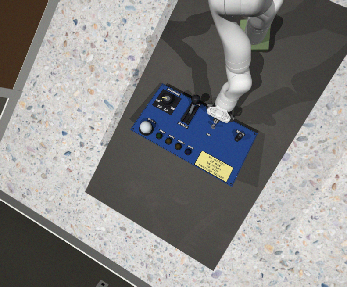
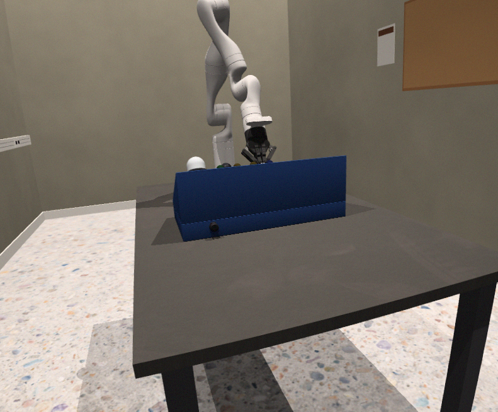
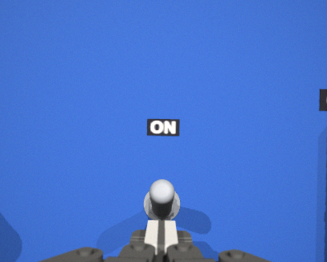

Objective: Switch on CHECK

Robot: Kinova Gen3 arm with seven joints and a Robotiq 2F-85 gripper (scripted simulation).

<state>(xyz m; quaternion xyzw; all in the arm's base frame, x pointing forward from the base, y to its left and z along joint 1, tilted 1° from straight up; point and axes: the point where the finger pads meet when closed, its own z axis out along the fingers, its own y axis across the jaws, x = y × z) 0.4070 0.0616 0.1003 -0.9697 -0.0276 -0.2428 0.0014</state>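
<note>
Now: the check toggle 30 mm ahead of my hand and 20 mm below it. Also, from my hand: cycle lever (120 mm to the right, 20 mm below, 10 mm ahead); program dial (250 mm to the right, 40 mm ahead, 30 mm below); mode knob (120 mm to the left, 30 mm below, 20 mm ahead).
</note>
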